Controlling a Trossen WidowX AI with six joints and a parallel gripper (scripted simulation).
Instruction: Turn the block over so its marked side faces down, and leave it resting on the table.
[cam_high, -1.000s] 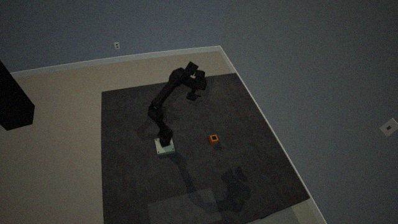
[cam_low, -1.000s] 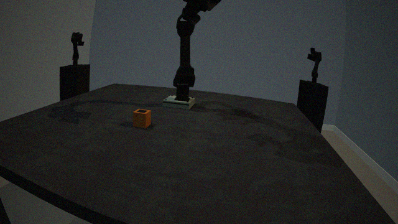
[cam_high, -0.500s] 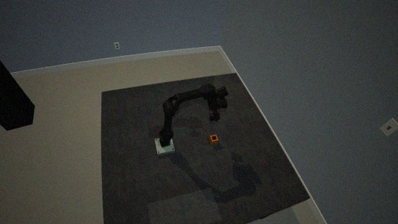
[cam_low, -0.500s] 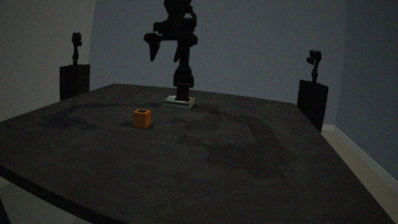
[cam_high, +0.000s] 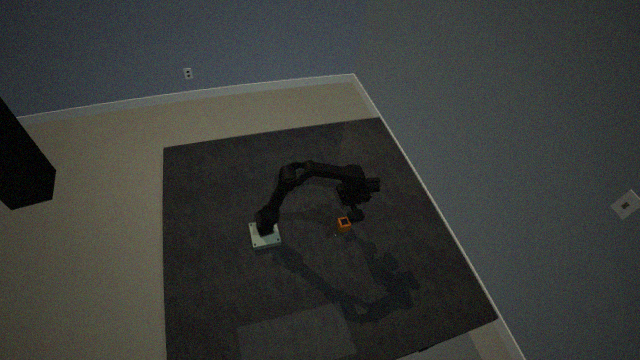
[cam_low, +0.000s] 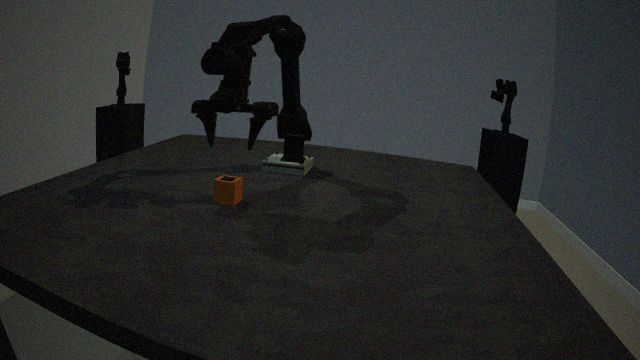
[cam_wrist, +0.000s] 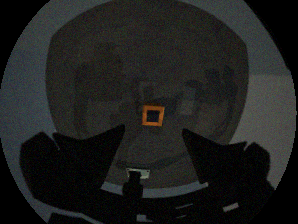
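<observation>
Right now the orange block is 8 cm below my gripper tip.
</observation>
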